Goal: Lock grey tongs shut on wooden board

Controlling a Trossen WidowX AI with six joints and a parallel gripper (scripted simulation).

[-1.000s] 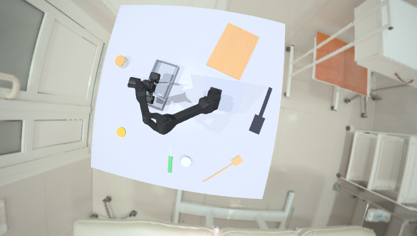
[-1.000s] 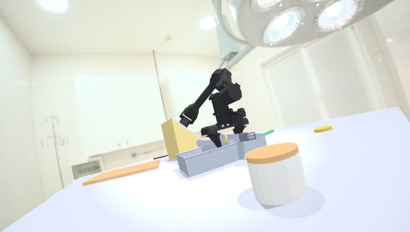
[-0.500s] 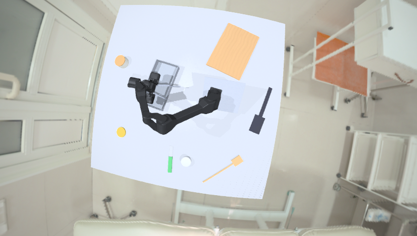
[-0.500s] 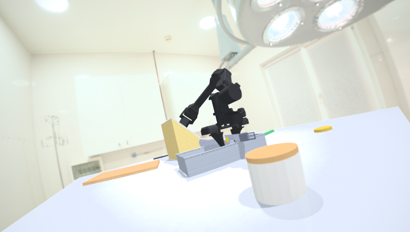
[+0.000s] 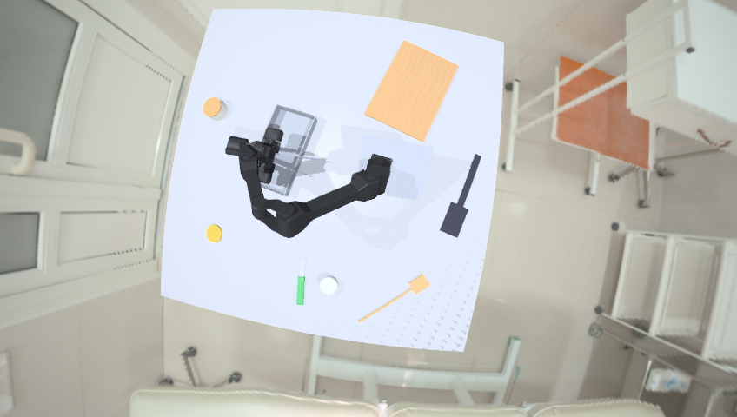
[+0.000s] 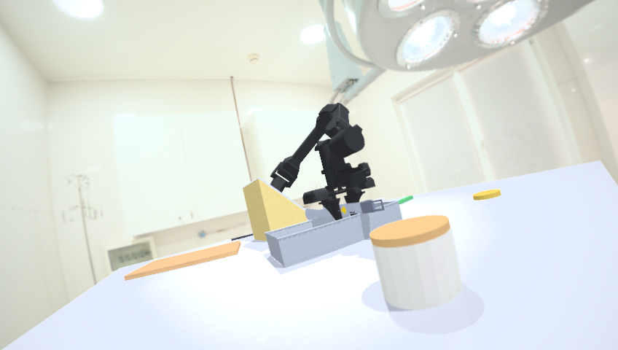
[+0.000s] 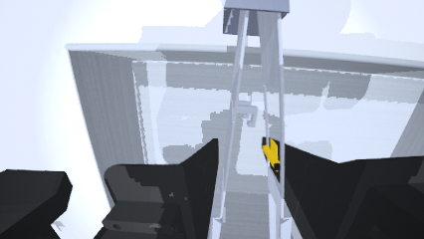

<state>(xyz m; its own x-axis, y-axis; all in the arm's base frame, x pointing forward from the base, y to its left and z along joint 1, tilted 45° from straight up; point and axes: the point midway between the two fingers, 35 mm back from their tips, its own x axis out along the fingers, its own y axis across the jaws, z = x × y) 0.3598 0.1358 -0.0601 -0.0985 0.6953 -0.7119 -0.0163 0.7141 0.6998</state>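
Now: the grey roasting tin 20 mm behind my gripper tip and 40 mm to the right of it. From my gripper tip the other things lie so: yellow disc: 180 mm ahead, 340 mm to the left, 20 mm below; then wooden board: 420 mm behind, 400 mm to the right, 20 mm below; then white round thing: 310 mm behind, 390 mm to the left, 20 mm below.
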